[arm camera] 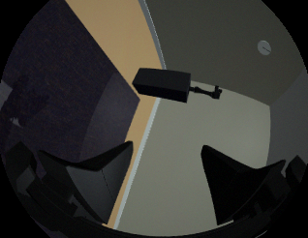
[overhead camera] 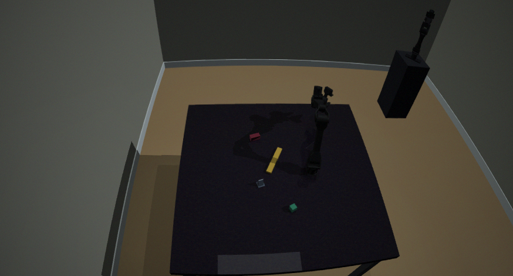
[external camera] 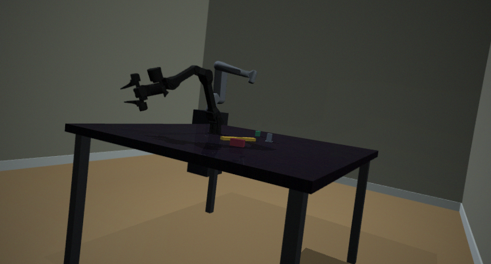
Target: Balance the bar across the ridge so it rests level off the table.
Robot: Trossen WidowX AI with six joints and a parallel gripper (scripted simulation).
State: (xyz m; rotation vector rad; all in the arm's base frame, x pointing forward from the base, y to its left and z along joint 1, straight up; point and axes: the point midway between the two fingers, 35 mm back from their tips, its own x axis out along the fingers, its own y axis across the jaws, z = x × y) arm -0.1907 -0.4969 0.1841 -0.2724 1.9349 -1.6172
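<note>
Right now the yellow bar is 45 cm ahead of my gripper tip, 42 cm to the left of it and 17 cm below it. From my gripper tip the other things lie so: green cube (78 cm to the left, 38 cm ahead, 16 cm below); then red block (57 cm ahead, 22 cm to the left, 16 cm below).
</note>
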